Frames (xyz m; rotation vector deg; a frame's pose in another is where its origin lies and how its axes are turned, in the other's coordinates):
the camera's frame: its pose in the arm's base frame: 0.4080 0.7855 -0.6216 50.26 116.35 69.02
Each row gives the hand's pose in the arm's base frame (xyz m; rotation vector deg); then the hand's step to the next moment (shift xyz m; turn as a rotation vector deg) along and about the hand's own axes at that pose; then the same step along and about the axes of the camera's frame.
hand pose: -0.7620 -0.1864 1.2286 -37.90 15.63 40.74
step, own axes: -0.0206 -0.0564 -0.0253 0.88 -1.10 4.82
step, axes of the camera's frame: -0.0626 -0.0018 -0.0179 0.81 4.84 1.06
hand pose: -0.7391 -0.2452 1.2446 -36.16 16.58 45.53
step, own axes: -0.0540 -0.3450 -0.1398 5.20 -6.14 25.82
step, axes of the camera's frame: -0.3760 -0.0068 -0.0056 4.15 25.99 6.20
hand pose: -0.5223 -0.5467 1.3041 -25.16 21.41 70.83
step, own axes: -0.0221 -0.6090 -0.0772 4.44 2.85 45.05
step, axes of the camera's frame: -0.5151 0.0667 0.3279 15.45 42.64 -0.60
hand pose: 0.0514 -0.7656 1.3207 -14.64 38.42 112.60
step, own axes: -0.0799 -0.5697 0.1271 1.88 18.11 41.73
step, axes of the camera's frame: -0.1531 0.1512 0.5484 15.09 39.79 -16.17
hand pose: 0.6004 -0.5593 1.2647 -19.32 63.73 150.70
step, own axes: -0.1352 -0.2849 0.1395 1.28 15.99 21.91
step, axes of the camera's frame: 0.1013 0.0995 0.3142 5.25 22.57 -14.16
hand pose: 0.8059 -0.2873 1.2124 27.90 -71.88 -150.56
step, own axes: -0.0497 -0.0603 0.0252 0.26 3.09 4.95
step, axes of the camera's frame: 0.0388 0.0144 0.0709 1.51 4.86 -2.86
